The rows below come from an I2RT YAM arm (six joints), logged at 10 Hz.
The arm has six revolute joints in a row. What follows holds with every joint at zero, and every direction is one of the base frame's.
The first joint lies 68 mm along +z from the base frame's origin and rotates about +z.
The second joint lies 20 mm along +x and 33.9 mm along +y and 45.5 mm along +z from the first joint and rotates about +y.
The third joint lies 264 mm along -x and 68.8 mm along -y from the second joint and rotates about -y.
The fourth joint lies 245 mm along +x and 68.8 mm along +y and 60 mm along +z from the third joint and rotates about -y.
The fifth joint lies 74 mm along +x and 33.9 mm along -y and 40.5 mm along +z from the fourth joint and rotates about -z.
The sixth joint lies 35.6 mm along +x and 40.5 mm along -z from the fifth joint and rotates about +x.
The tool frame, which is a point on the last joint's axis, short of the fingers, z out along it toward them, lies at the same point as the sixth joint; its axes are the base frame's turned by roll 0, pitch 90 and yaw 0 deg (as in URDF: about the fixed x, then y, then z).
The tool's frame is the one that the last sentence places.
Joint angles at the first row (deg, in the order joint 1, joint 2, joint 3, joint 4, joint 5, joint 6):
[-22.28, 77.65, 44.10, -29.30, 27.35, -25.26]
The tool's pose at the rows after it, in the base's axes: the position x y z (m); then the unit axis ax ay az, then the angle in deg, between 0 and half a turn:
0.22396 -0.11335 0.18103 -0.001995 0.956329 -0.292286 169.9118
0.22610 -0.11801 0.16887 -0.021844 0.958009 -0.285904 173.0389
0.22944 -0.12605 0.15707 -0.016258 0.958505 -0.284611 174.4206
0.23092 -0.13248 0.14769 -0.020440 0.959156 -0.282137 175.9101
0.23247 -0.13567 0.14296 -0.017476 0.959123 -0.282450 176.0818
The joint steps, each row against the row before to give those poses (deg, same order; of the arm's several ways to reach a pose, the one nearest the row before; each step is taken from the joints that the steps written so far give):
[-0.96, 2.12, -0.46, 0.07, -1.07, -4.06]
[-0.77, 3.01, -0.09, 0.65, 0.07, -2.56]
[-1.29, 3.24, 0.00, 2.32, 0.20, -0.44]
[-1.11, 2.47, 0.02, 1.55, 0.02, -1.39]
[-0.46, 1.29, 0.00, 1.29, 0.02, -0.11]

